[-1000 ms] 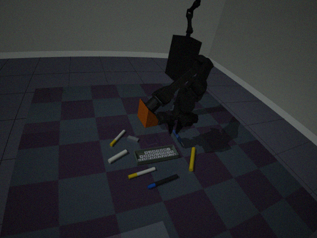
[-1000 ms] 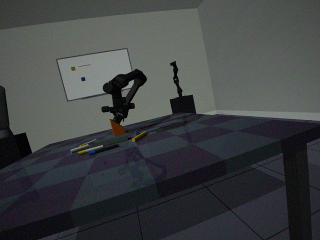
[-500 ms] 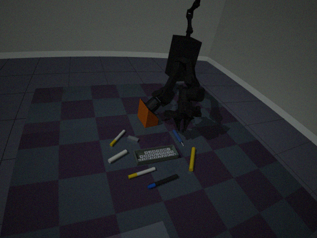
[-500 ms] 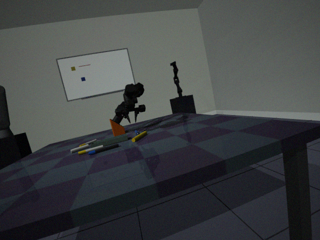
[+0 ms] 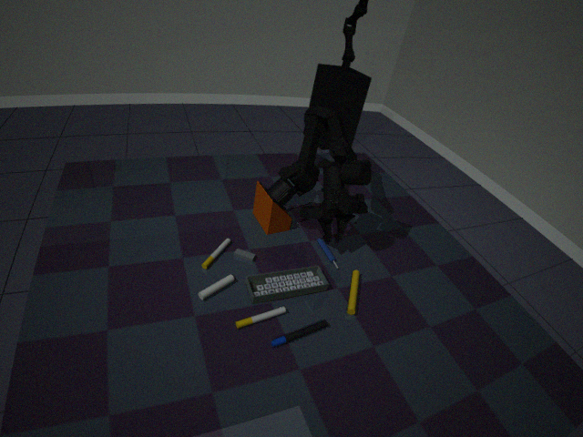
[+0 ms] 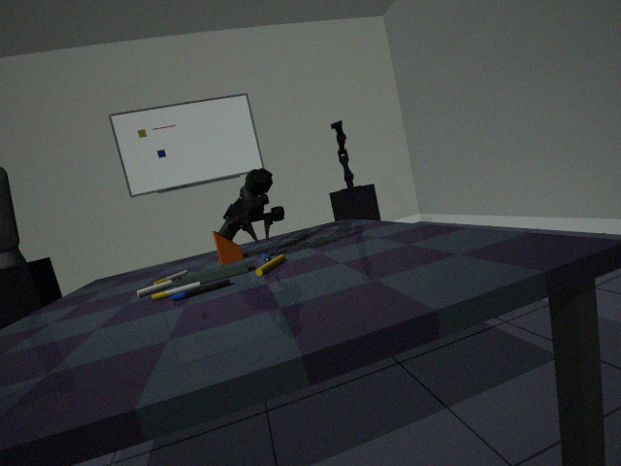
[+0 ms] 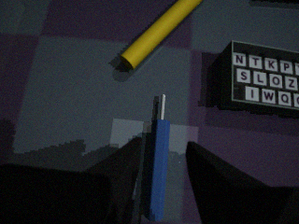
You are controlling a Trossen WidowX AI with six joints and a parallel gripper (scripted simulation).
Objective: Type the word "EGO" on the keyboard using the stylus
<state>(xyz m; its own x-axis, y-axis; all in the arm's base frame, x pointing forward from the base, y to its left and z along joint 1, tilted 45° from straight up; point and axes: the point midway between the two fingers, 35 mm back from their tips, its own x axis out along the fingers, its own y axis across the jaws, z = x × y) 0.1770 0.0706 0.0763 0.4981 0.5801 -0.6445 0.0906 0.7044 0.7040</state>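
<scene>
The stylus lies 1 cm ahead of my gripper tip and 5 cm below it. From my gripper tip the other things lie so: yellow marker (14 cm ahead, 1 cm to the right, 5 cm below); then grey eraser (7 cm behind, 23 cm to the right, 6 cm below); then E key (8 cm ahead, 20 cm to the right, 5 cm below).
</scene>
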